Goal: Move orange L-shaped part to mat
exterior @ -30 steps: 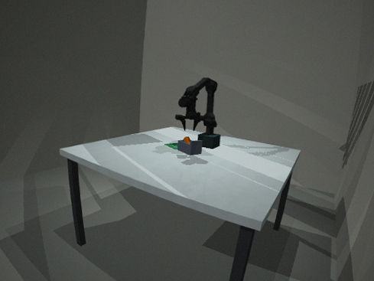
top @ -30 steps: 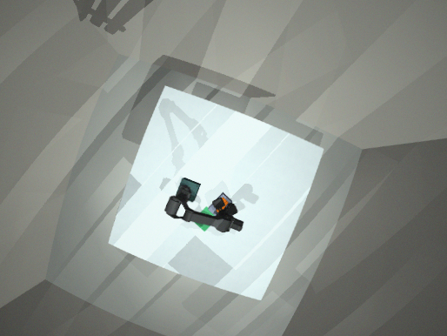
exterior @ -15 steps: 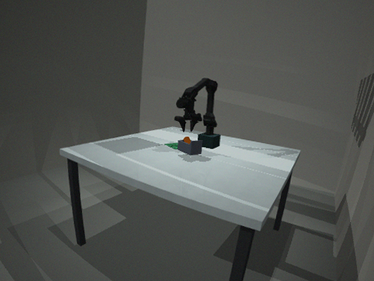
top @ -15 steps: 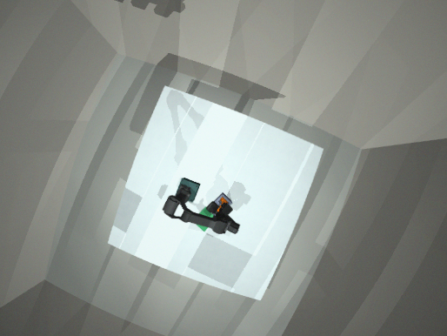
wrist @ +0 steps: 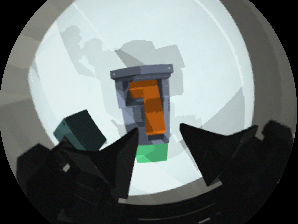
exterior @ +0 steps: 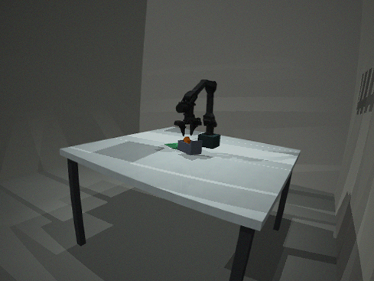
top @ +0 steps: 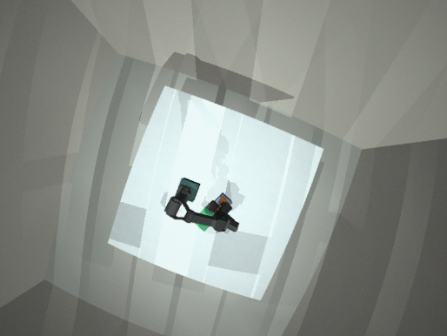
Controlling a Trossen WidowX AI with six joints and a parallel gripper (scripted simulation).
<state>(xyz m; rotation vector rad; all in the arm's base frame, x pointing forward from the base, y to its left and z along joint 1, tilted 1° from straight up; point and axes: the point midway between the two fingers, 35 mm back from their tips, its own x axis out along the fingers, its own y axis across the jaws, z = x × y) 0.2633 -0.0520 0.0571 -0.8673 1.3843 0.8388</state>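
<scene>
Right now the orange L-shaped part is 7 cm below my gripper tip and 4 cm to the left of it. Also, from my gripper tip: green mat (12 cm to the right, 12 cm below, 8 cm behind).
</scene>
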